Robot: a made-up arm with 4 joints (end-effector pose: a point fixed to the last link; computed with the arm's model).
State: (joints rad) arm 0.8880 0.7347 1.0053 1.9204
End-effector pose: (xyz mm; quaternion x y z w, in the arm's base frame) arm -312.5 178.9 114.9 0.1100 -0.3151 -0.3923 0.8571
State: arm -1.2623 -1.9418 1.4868 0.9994
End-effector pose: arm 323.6 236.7 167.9 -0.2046 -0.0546 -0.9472 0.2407
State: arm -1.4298 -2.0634 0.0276 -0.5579
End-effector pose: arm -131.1 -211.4 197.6 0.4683 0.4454 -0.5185 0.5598
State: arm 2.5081 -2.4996 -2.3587 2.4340
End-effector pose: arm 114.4 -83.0 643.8 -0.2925 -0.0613 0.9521 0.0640
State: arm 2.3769 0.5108 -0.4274 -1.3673
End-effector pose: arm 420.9 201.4 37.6 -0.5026 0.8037 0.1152 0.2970
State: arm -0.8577 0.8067 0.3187 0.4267
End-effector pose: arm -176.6 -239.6 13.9 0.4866 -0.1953 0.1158 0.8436
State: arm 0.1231 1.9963 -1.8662 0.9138
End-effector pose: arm -295.0 235.6 -61.3 -0.8280 0.1115 0.3004 0.4602
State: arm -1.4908 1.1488 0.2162 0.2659
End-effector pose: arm -62.4 -204.2 -174.1 0.6612 -0.3484 0.2565 0.6129
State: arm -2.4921 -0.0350 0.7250 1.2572
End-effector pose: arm -201.1 -240.8 92.4 0.7724 0.4409 -0.4549 0.0454
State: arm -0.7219 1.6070 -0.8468 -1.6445
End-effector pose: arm 275.4 326.2 279.5 0.0105 -0.0628 -0.9967 0.0496
